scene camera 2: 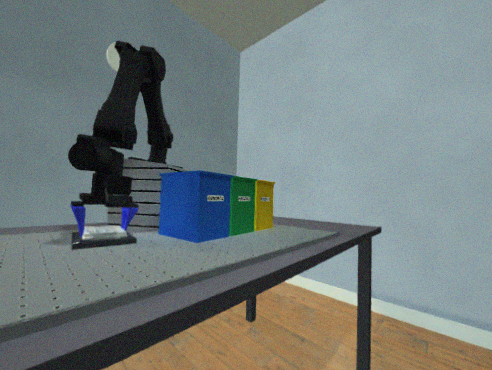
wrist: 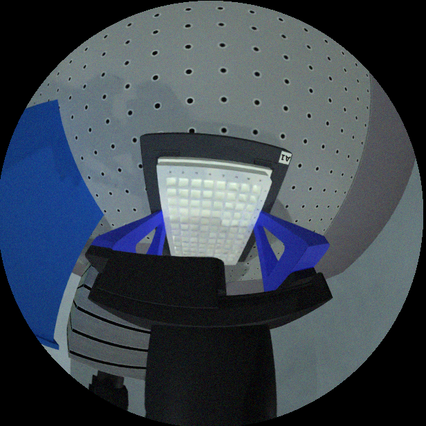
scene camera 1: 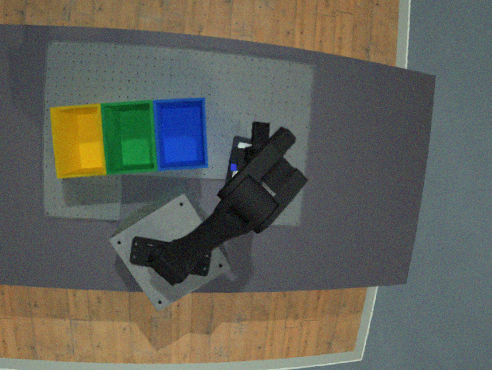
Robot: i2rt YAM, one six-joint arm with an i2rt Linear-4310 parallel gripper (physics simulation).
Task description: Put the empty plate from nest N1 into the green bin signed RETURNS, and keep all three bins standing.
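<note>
The white plate has a grid of wells and sits in the dark nest. A corner tag in the wrist view reads A1. My gripper is shut on the plate, with one blue fingertip against each long side; in scene camera 1 the arm hides most of it. The green bin stands upright between the blue bin and the yellow bin. The signs are too blurred to read.
The nest and bins stand on a perforated grey board. The blue bin is the nearest to the nest. The arm's grey pedestal stands behind the bins in scene camera 2.
</note>
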